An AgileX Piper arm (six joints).
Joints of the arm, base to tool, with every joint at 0 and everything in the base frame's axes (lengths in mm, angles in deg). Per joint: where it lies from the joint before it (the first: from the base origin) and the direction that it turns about. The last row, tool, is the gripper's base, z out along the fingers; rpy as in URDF.
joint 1: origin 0.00 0.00 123.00 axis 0 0 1
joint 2: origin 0.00 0.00 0.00 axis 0 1 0
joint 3: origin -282.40 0.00 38.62 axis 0 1 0
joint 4: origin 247.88 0.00 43.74 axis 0.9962 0 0.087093
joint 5: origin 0.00 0.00 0.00 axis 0 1 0
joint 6: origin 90.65 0.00 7.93 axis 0.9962 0 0.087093
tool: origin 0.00 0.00 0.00 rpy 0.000 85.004 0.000
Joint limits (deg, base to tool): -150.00..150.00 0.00..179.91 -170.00..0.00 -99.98..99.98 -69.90..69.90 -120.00..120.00
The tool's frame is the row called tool.
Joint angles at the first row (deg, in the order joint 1, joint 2, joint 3, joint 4, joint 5, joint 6):
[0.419, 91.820, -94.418, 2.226, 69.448, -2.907]
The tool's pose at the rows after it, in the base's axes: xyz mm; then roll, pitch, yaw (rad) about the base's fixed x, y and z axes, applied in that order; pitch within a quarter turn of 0, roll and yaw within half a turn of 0:
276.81 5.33 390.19 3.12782 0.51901 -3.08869
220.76 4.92 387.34 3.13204 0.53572 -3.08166
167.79 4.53 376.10 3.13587 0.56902 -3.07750
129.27 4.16 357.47 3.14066 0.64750 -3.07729
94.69 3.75 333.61 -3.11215 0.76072 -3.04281
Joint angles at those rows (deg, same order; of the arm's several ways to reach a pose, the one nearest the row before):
[0.418, 79.742, -83.860, 2.226, 69.448, -3.052]
[0.417, 68.311, -73.481, 2.227, 69.546, -3.374]
[0.419, 56.821, -63.497, 2.225, 69.141, -3.534]
[0.422, 46.660, -54.024, 2.224, 65.325, -3.532]
[0.414, 35.758, -44.313, 2.230, 59.991, -4.915]

